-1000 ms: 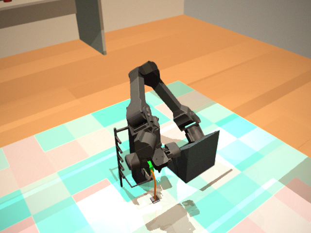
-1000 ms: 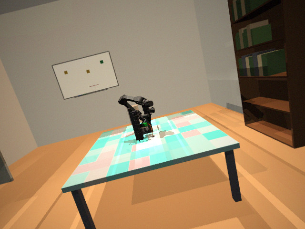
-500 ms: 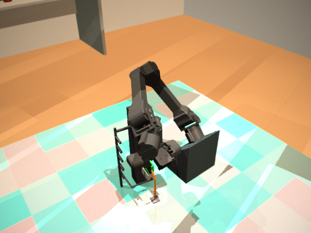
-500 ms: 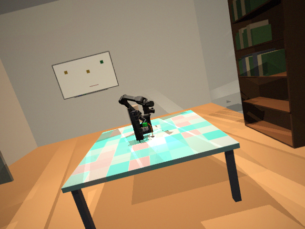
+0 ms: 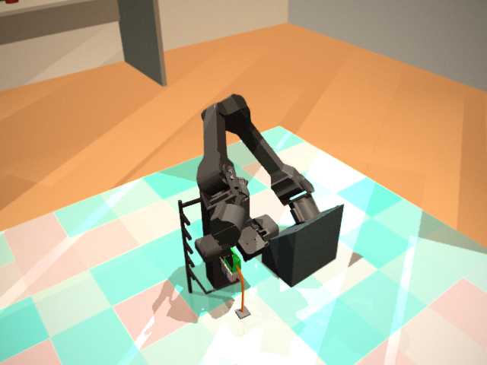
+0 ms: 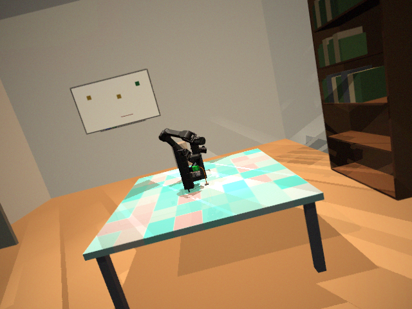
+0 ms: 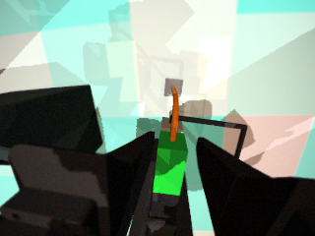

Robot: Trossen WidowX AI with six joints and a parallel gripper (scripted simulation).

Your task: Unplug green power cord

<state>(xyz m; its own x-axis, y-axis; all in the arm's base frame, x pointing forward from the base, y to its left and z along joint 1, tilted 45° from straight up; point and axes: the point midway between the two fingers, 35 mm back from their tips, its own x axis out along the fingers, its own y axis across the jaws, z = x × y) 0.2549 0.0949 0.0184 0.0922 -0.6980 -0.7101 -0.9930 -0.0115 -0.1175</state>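
My gripper tip is now 50 mm to the left of the green plug and 10 mm above it. Also, from my gripper tip: grey anchor block: 20 mm to the left, 160 mm below.
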